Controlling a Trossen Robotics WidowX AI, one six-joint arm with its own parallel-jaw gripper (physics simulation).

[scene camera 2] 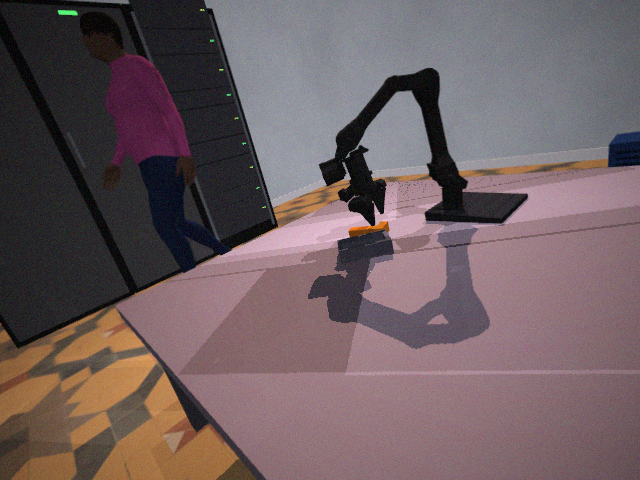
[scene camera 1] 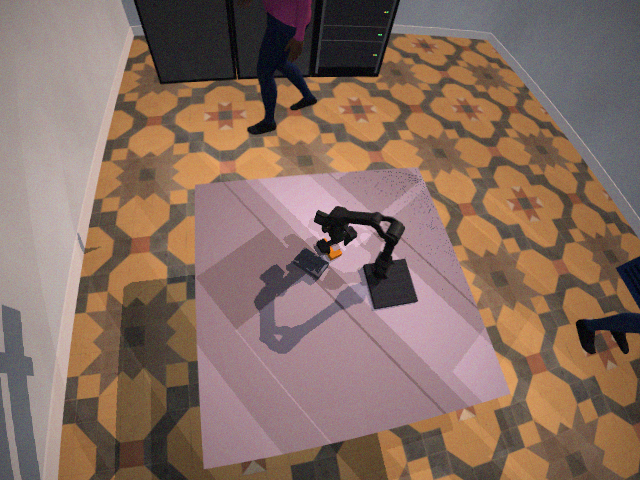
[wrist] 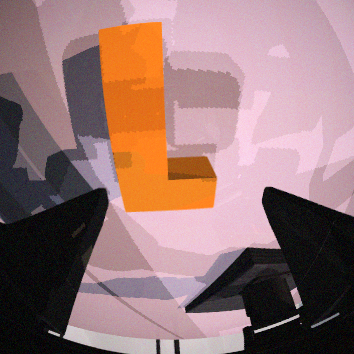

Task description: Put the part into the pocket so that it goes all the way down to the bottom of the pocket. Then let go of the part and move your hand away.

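Places are measured from the arm's base along level axes (x ahead, y left, z up), in metres.
Pixels of known places: gripper, fingertip midpoint: (scene camera 2: pixel 378 219) (scene camera 1: pixel 336 249) (wrist: pixel 186 195); arm's base, link origin: (scene camera 2: pixel 452 206) (scene camera 1: pixel 380 273) (wrist: pixel 264 282).
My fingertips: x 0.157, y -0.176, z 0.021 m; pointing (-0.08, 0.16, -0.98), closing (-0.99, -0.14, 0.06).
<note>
Ahead of a thing's pixels: the offset from my fingertips to its top centre. Level surfaces: height alone.
The orange L-shaped part @[dy -0.030, dx +0.015, dz -0.014 m] (scene camera 1: pixel 334 253) (scene camera 2: pixel 369 228) (wrist: pixel 137 105) lies flat on the table, outside the pocket and close beside the dark grey pocket block @[dy +0.017, dx +0.135, dz -0.008 m] (scene camera 1: pixel 311 262) (scene camera 2: pixel 365 248). In the wrist view its long leg points up the picture and its short leg points right. My gripper (scene camera 1: pixel 337 242) (scene camera 2: pixel 377 217) (wrist: pixel 186 195) is open and empty, a little above the part. In the wrist view the short leg shows between the fingertips' directions, and the long leg lies beyond them. The pocket's inside is hard to see in the scene views; the block is not clearly seen in the wrist view.
The arm's black base plate (scene camera 1: pixel 395 294) (scene camera 2: pixel 480 207) stands on the pink table top @[dz -0.044 m] (scene camera 1: pixel 289 397) (scene camera 2: pixel 465 413), to the right of the part in both scene views. The arm's shadow falls across the block and table. A person in pink (scene camera 1: pixel 268 62) (scene camera 2: pixel 142 111) is beyond the table, by dark cabinets.
</note>
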